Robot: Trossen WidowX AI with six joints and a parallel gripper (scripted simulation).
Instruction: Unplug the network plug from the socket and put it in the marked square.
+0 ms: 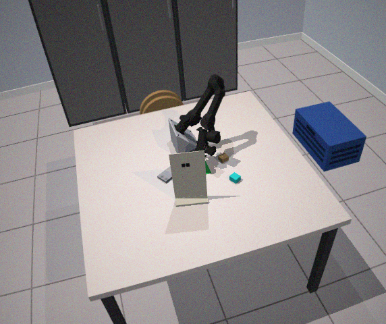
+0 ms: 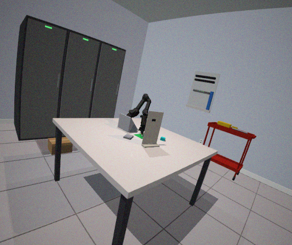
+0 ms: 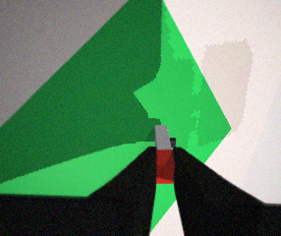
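The grey network plug is right at my gripper tip. From my gripper tip the other things lie so: green marked square 20 mm below; brown cube 30 mm behind, 160 mm to the left, 10 mm below; flat grey block 10 mm behind, 170 mm to the right, 10 mm below.
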